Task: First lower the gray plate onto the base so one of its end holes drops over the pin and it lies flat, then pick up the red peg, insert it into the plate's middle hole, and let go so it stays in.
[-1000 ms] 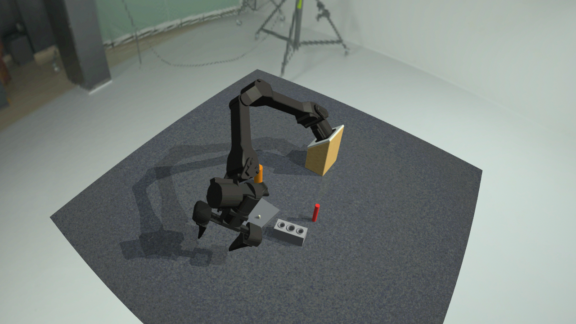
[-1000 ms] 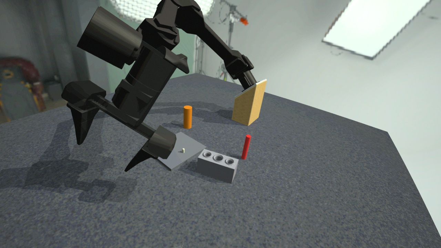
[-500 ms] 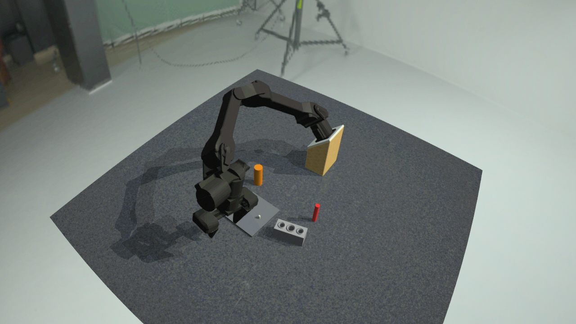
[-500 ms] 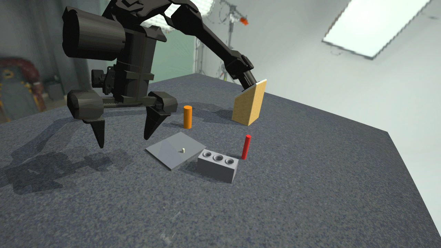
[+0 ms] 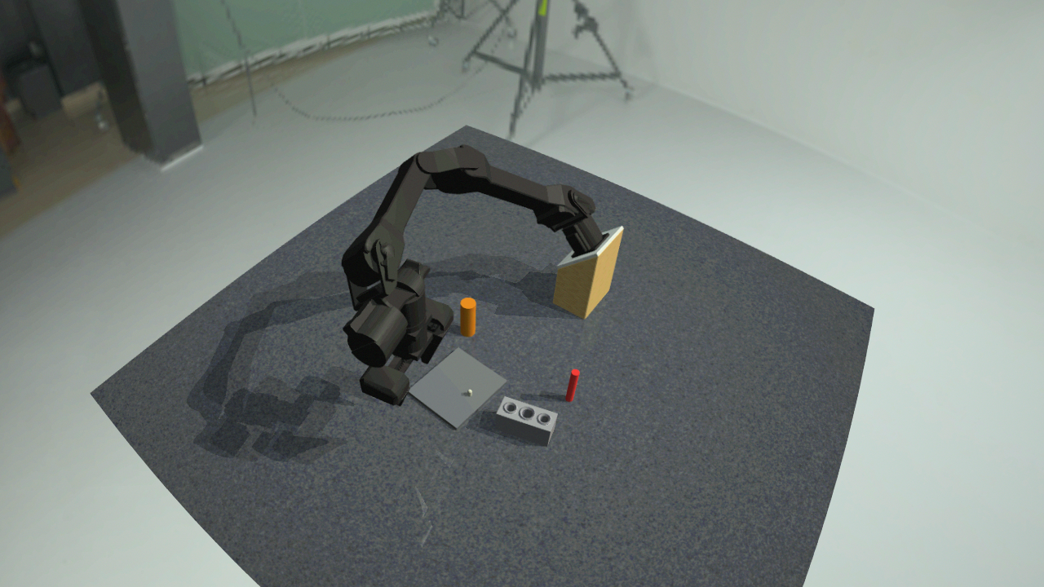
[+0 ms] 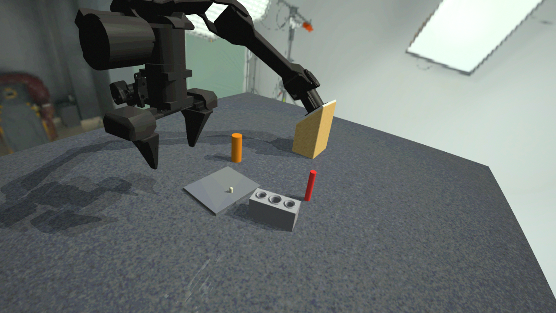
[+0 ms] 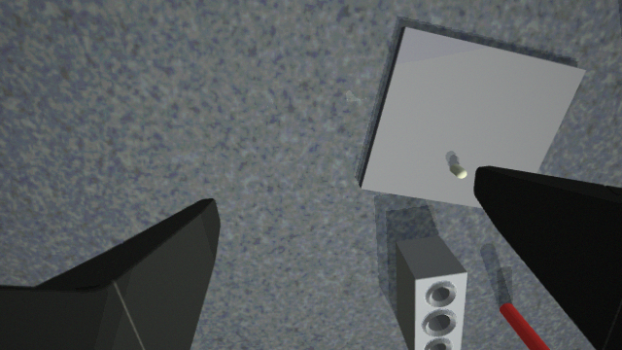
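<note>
The gray plate lies 15 cm to the left of my gripper tip, 11 cm behind it and 10 cm below it. Also, from my gripper tip: flat gray base: 13 cm below, 11 cm behind, 2 cm to the left; then orange cylinder: 24 cm behind, 10 cm below, 7 cm to the right; then red peg: 22 cm behind, 18 cm to the left, 10 cm below.
</note>
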